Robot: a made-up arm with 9 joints. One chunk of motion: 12 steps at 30 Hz.
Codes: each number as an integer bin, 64 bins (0 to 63) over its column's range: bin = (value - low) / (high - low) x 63, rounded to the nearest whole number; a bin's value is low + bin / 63 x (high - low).
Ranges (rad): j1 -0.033..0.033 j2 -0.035..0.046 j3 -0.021..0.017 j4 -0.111..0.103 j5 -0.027..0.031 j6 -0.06..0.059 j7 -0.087..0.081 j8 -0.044..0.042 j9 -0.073..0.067
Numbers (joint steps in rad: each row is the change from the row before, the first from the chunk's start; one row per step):
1: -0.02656 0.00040 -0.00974 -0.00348 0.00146 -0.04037 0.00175 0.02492 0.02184
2: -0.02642 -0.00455 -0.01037 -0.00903 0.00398 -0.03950 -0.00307 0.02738 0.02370
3: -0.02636 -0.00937 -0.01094 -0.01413 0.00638 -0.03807 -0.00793 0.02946 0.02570
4: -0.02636 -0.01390 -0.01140 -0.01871 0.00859 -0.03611 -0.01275 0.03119 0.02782
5: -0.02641 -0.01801 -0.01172 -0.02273 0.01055 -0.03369 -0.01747 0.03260 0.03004
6: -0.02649 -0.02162 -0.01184 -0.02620 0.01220 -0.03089 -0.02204 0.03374 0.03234
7: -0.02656 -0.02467 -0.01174 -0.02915 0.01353 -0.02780 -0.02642 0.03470 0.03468
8: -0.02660 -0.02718 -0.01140 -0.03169 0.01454 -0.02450 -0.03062 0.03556 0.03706
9: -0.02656 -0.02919 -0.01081 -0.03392 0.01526 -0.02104 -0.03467 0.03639 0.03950
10: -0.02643 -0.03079 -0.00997 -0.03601 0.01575 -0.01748 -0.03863 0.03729 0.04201
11: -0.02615 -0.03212 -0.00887 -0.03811 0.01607 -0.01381 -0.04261 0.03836 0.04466
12: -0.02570 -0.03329 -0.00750 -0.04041 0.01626 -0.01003 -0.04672 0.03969 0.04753
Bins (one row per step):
1: 6 28 19 32 31 10 33 50 43
2: 6 24 18 30 34 11 31 52 44
3: 6 20 17 29 36 12 30 54 44
4: 6 16 16 27 39 13 28 55 45
5: 6 13 15 26 41 14 26 56 46
6: 6 10 15 25 43 15 24 57 47
7: 6 8 15 24 44 17 23 58 48
8: 6 6 16 23 45 19 21 58 50
9: 6 5 17 23 46 21 20 59 51
10: 6 3 18 22 46 23 18 60 52
11: 7 2 20 21 47 24 17 60 53
12: 7 1 22 21 47 26 15 61 54

